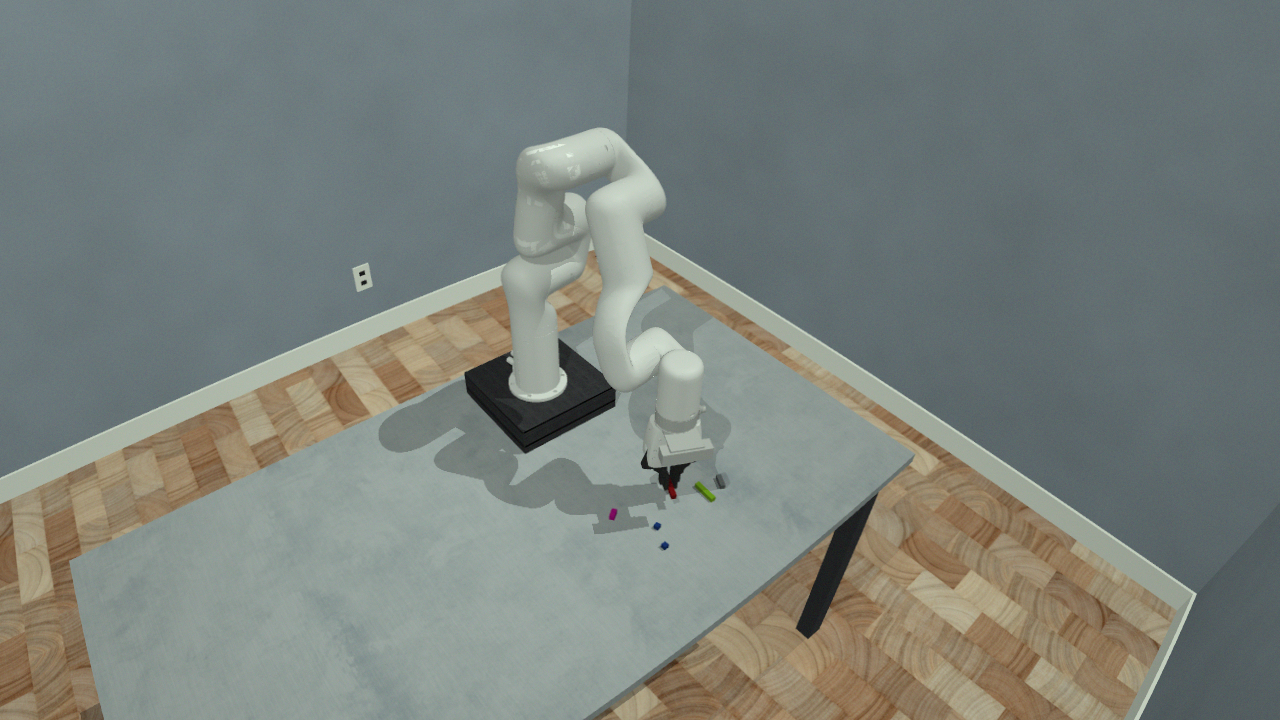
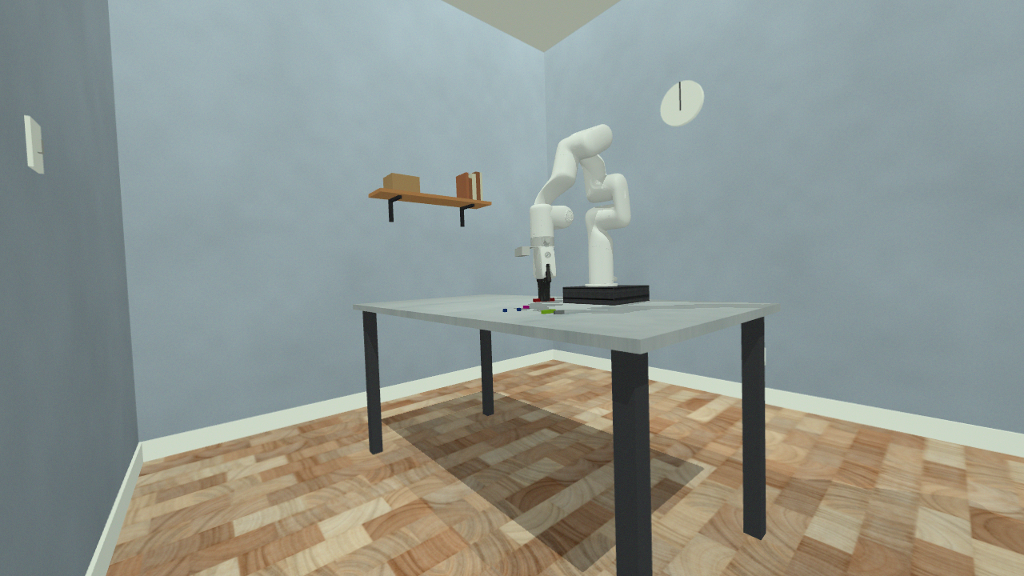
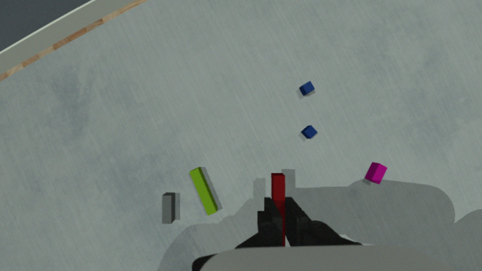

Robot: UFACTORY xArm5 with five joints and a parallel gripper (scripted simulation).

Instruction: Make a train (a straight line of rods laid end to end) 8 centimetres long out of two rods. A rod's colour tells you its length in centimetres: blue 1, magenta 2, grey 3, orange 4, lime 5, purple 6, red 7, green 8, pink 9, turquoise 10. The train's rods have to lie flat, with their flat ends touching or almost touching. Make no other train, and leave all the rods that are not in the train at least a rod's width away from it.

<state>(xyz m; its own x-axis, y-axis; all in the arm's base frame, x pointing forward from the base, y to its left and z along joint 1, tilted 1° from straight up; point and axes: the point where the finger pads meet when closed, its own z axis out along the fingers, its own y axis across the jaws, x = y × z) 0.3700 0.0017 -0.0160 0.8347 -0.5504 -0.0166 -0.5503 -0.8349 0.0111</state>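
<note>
Now: hand 50 mm short of the lime rod, 50 mm to the right of it and 50 mm above it. Round my hand: magenta rod: 40 mm behind, 110 mm to the right, 50 mm below; grey rod: 60 mm ahead, 100 mm to the left, 50 mm below; red rod: 20 mm below.
</note>
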